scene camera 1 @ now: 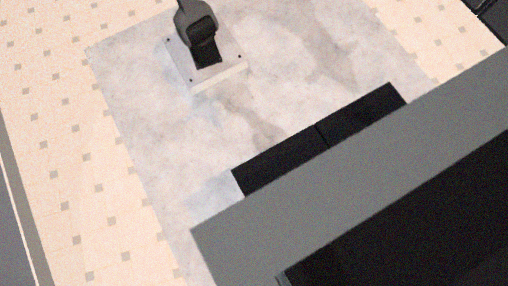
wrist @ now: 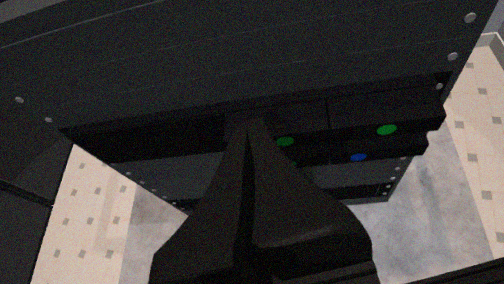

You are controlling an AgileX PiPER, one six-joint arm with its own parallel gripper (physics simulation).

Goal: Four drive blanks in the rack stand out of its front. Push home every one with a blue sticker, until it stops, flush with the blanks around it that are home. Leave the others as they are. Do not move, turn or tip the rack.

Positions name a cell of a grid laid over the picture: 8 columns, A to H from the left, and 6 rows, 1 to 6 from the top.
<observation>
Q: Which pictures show my gripper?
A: The wrist view only.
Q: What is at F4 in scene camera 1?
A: A rack.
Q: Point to a rack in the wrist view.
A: C3
</observation>
